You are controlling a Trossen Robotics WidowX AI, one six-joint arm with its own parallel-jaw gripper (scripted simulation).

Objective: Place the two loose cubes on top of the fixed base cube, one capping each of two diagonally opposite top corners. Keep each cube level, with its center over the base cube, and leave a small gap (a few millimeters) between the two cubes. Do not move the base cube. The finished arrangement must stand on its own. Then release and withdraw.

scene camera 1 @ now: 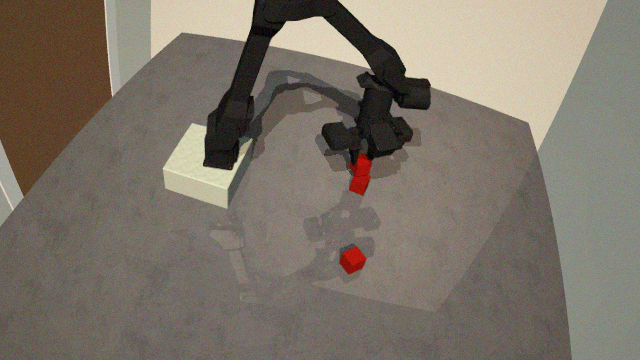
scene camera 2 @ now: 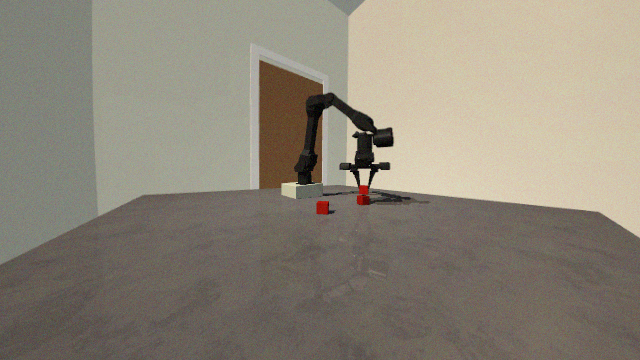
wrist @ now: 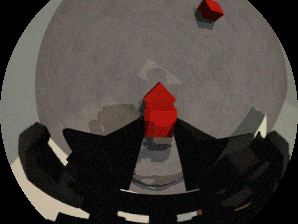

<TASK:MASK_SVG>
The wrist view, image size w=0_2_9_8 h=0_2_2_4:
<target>my gripper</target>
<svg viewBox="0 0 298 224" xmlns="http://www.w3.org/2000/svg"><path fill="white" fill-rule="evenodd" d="M17 147L24 175L31 184L63 204L89 213L89 218L60 212L56 221L47 218L49 224L249 224L277 190L290 153L289 143L275 129L266 133L265 149L257 157L249 148L254 133L217 139L177 117L174 141L180 153L186 193L144 194L120 190L129 190L144 139L144 116L106 136L63 129L64 139L73 151L67 157L67 165L53 153L48 144L52 135L39 123L19 133ZM120 210L129 214L146 214L149 222L128 221L125 217L117 216ZM202 209L202 214L190 220L177 221L177 214L192 213Z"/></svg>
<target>red cube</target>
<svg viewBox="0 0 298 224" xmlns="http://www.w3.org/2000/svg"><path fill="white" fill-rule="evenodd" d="M146 101L144 109L144 136L173 137L174 125L176 125L177 109L174 108L172 101Z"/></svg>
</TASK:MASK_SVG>
